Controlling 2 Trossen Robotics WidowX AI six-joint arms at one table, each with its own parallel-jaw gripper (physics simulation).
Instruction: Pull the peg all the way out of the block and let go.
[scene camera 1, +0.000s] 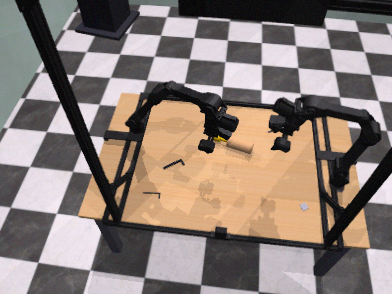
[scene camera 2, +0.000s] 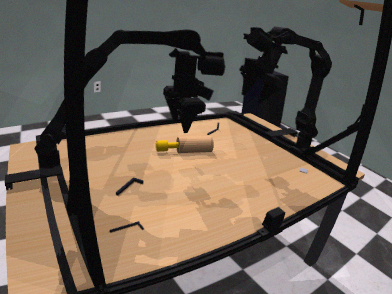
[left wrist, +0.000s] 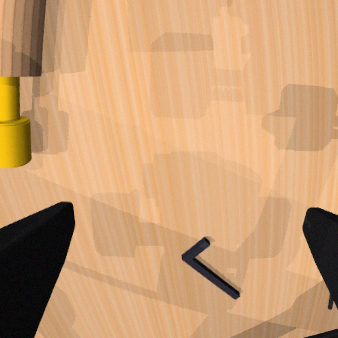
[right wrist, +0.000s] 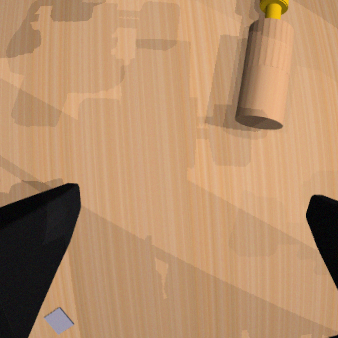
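Observation:
A wooden block (left wrist: 28, 28) is visible in the left wrist view. My left gripper is seen in the left wrist view (left wrist: 193, 217) and in scene camera 2 (scene camera 2: 180, 126). My right gripper, open and holding nothing, is seen in scene camera 2 (scene camera 2: 250, 98) and in the right wrist view (right wrist: 198, 201).

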